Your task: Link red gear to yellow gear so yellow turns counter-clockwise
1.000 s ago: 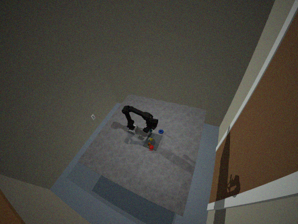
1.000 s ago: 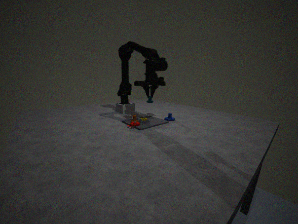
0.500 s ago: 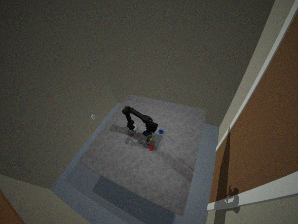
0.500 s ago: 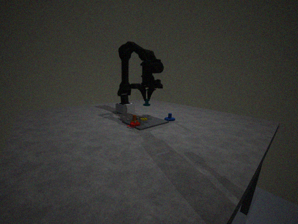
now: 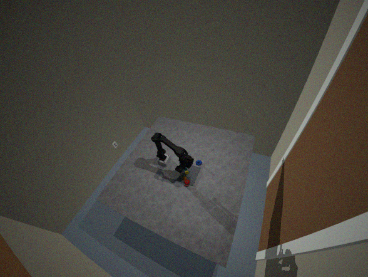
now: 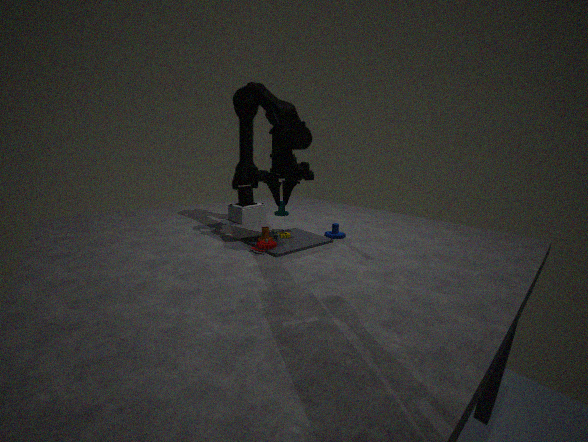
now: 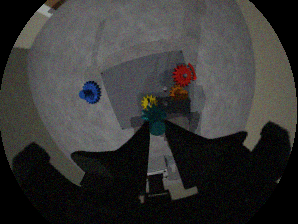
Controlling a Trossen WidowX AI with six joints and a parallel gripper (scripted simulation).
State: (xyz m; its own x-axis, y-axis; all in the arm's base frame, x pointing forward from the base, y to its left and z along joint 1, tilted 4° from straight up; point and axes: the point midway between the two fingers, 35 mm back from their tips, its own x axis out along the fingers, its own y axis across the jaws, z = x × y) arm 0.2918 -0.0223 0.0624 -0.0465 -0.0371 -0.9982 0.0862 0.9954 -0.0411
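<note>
My gripper tip is now 20 mm short of the orange gear, 70 mm to the left of it and 80 mm above it. From my gripper tip the other things lie so: small teal gear: 10 mm below; then red gear: 60 mm ahead, 80 mm to the right, 90 mm below; then yellow gear: 10 mm ahead, 80 mm below.
</note>
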